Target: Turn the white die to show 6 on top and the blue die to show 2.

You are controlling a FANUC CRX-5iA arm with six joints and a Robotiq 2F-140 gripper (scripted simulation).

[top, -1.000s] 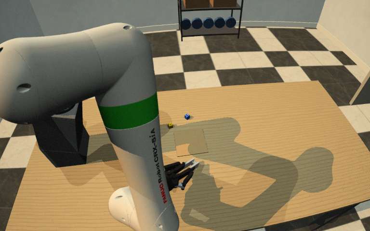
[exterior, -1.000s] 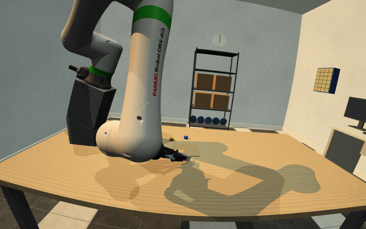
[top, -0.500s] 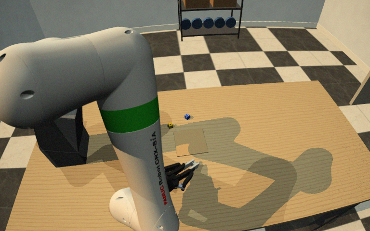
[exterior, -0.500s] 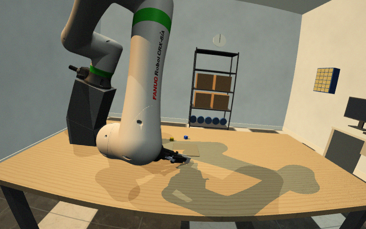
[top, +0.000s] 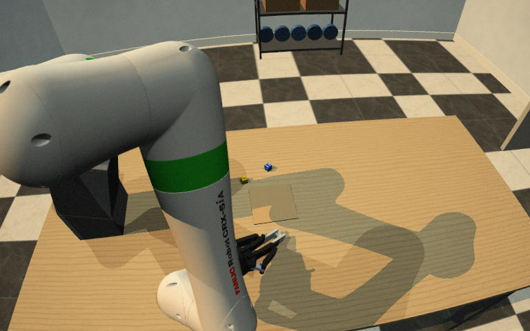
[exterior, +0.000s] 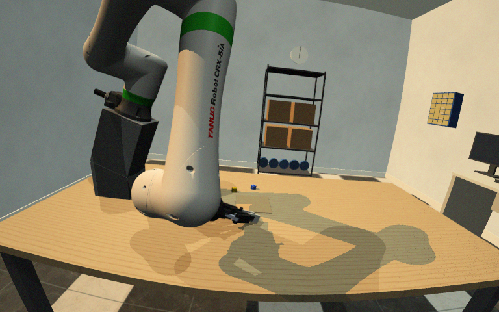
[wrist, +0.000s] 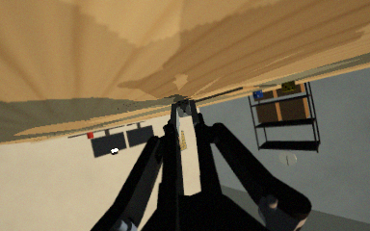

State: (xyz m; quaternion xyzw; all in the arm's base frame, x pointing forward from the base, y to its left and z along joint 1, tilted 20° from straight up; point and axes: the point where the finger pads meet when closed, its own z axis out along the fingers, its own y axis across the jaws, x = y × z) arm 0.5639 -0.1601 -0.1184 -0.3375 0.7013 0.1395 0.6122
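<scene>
The white die lies 2 cm ahead of my hand, 1 cm to the left of it and 2 cm below it. From my hand the other things lie so: blue die: 2 cm ahead, 30 cm to the left, 2 cm below; then tan mat: 2 cm ahead, 15 cm to the left, 3 cm below; then yellow die: 7 cm behind, 25 cm to the left, 2 cm below.
</scene>
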